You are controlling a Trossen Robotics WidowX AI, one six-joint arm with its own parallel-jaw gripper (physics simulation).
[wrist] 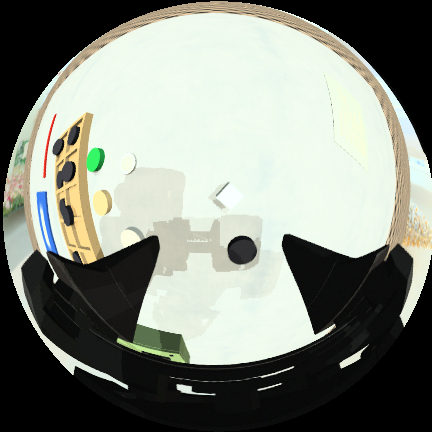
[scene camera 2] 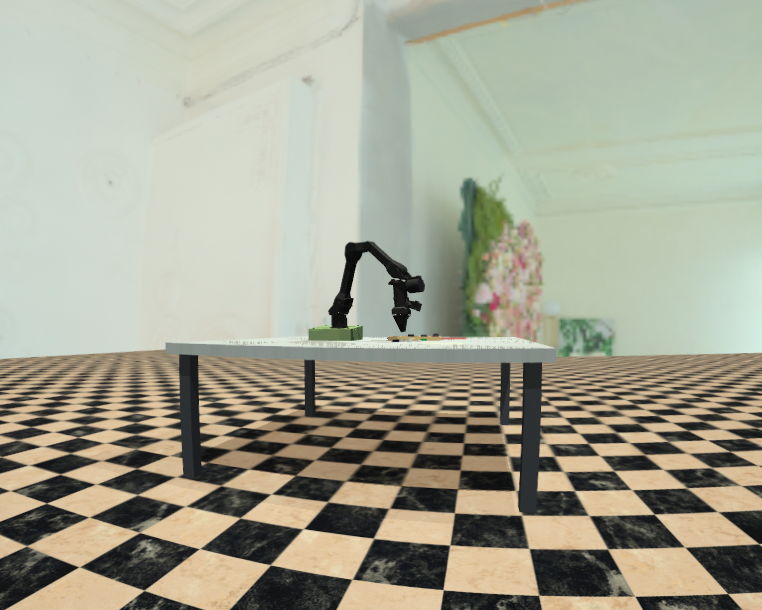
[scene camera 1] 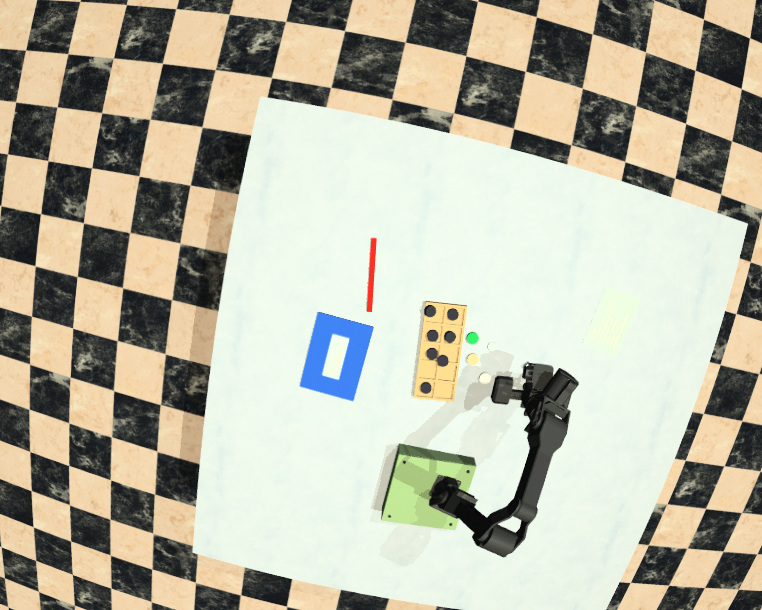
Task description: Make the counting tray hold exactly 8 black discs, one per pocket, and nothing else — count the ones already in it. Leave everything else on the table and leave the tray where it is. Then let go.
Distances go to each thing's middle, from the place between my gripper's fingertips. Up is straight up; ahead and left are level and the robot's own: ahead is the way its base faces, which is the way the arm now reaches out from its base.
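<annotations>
Tan counting tray point(scene camera 1: 443, 379): position relative to my hand is 220 mm to the left, 20 mm behind and 30 mm below.
</annotations>
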